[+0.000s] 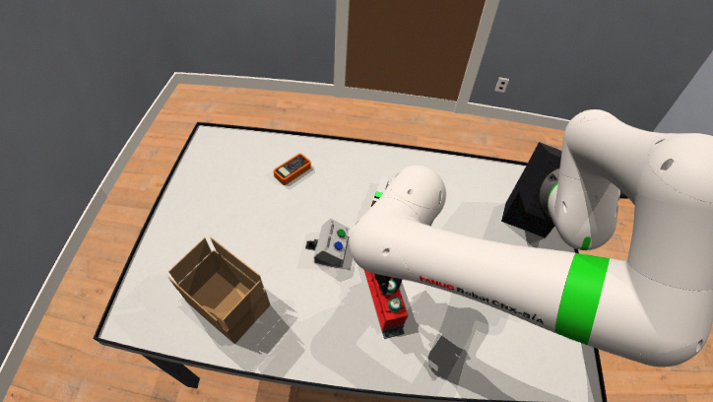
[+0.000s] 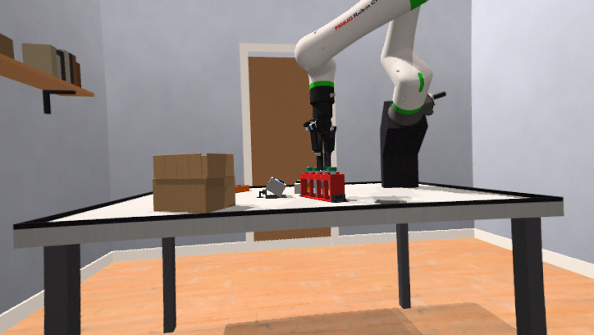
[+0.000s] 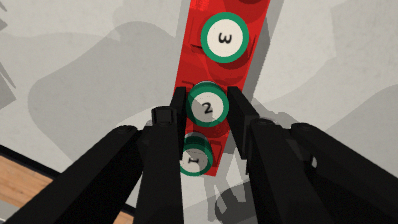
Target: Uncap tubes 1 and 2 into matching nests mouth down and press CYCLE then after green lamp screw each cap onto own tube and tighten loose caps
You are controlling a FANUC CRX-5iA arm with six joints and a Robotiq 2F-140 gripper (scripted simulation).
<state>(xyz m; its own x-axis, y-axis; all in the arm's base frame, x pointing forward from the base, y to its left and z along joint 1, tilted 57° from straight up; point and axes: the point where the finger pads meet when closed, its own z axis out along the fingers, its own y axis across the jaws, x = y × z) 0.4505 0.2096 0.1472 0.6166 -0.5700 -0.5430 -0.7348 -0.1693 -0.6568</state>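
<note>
Right now the cap 2 is 3 cm below my hand. From my hand the other things lie so: cap 1 (2 cm behind, 5 cm to the left, 3 cm below); then cap 3 (2 cm ahead, 5 cm to the right, 3 cm below); then cap 4 (5 cm ahead, 9 cm to the right, 3 cm below).
</note>
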